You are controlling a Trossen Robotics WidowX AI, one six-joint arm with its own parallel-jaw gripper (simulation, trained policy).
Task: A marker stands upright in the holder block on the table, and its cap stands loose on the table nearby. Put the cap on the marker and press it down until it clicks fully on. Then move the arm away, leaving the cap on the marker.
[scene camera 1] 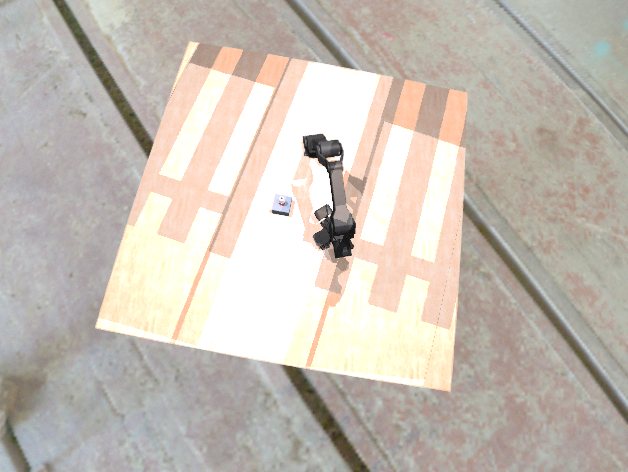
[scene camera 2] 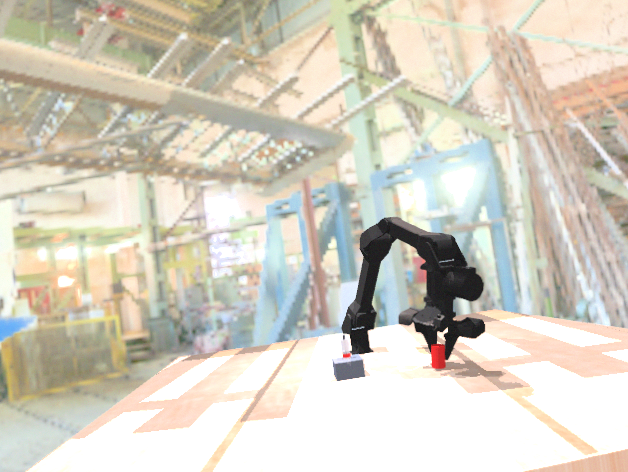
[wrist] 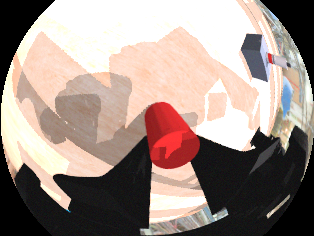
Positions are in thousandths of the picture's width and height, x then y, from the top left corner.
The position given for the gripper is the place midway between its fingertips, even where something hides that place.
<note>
In view: the gripper (scene camera 2: 701, 760), a red cap (wrist: 549, 612) and a grey holder block (wrist: 798, 201).
The gripper shows as well in the wrist view (wrist: 530, 583). Scene camera 1 does not show the red cap, which is hidden by the gripper.
</note>
